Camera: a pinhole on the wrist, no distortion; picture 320 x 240 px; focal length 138.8 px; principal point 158.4 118.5 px. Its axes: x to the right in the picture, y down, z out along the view. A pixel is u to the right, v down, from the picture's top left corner.
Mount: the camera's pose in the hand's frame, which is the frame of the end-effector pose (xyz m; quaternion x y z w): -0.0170 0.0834 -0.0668 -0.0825 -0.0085 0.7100 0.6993
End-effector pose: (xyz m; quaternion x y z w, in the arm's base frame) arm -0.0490 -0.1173 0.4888 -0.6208 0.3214 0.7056 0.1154
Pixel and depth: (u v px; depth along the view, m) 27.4 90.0 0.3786
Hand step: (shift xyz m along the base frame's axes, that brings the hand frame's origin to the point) -0.1570 0.3852 -0.0773
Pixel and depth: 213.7 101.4 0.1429
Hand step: -0.1399 -0.0726 0.0673
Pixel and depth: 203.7 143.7 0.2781
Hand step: -0.2457 -0.0155 0.1653
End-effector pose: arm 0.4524 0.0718 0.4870 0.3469 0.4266 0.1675 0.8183
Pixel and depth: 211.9 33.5 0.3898
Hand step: 0.3742 0.1504 0.2313
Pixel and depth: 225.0 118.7 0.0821
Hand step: -0.0052 0.0719 0.1134
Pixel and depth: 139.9 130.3 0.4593
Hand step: 0.2508 -0.1813 0.2690
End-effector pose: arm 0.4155 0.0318 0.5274 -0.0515 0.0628 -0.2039 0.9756
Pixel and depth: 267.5 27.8 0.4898
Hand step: 0.4775 0.4141 0.3212
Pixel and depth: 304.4 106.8 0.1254
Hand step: 0.0739 0.2206 0.0174
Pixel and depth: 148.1 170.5 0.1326
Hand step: -0.0335 0.1167 0.0555
